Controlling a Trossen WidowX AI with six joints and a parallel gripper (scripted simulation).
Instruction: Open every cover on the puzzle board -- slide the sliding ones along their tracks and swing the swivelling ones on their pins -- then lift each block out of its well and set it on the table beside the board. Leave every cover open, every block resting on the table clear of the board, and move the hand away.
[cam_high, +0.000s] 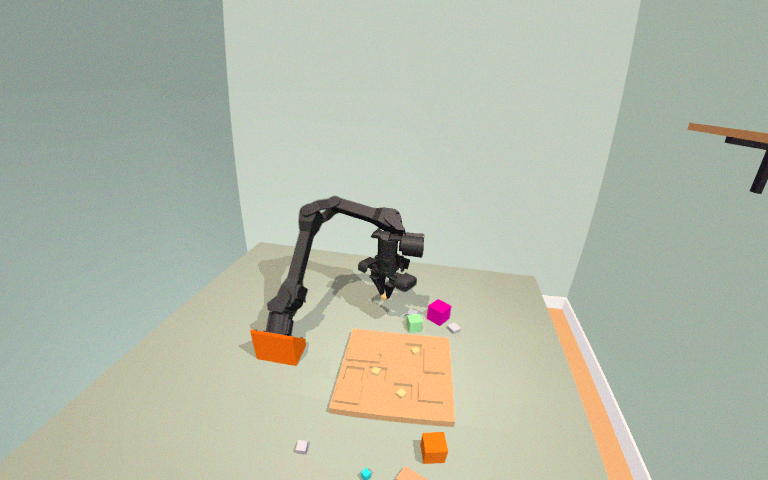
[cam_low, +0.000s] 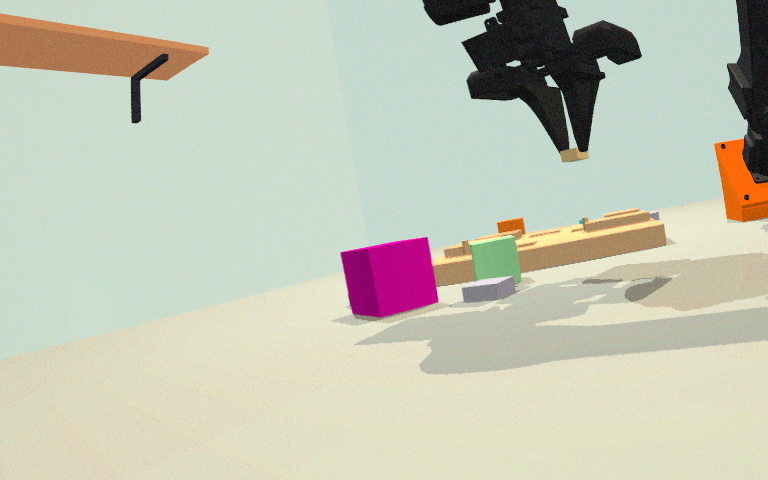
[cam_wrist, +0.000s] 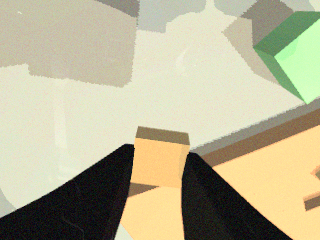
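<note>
Right now my gripper tip is 6 cm short of the tan puzzle board, 24 cm to the left of it and 8 cm above it. The rest, counted from my gripper tip: cyan block: 4 cm ahead, 51 cm to the right, 9 cm below; orange cube: 17 cm ahead, 43 cm to the right, 8 cm below; green block: 10 cm ahead, 1 cm to the right, 8 cm below.
</note>
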